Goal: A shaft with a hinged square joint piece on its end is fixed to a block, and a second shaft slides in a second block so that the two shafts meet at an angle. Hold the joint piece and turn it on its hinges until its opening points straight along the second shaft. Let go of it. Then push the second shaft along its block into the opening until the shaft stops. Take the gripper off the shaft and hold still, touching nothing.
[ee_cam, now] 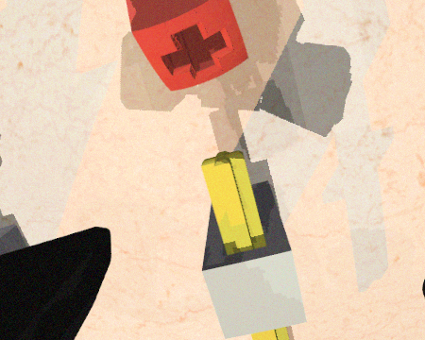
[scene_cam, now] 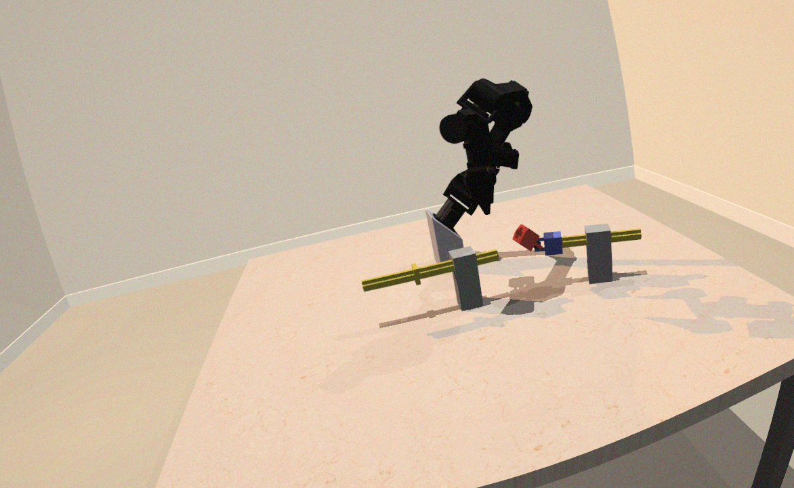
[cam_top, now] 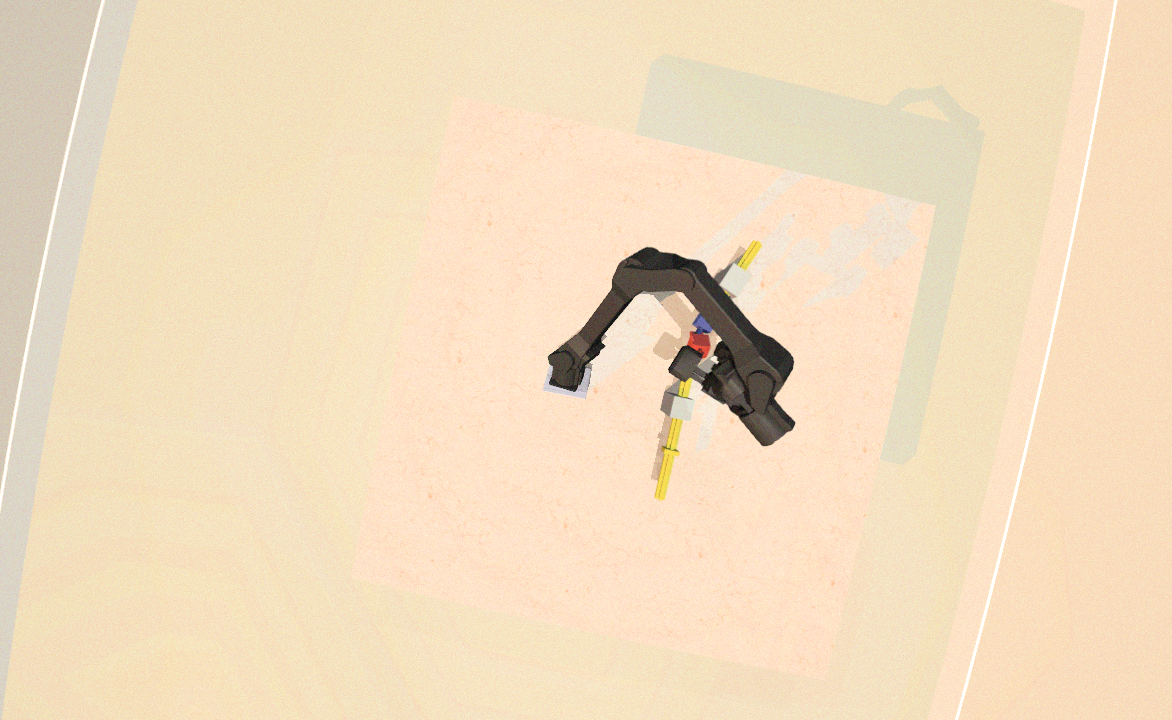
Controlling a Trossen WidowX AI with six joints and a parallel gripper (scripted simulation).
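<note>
The red square joint piece lies 9 cm below my gripper tip, 8 cm to the left of it and 2 cm behind it.
</note>
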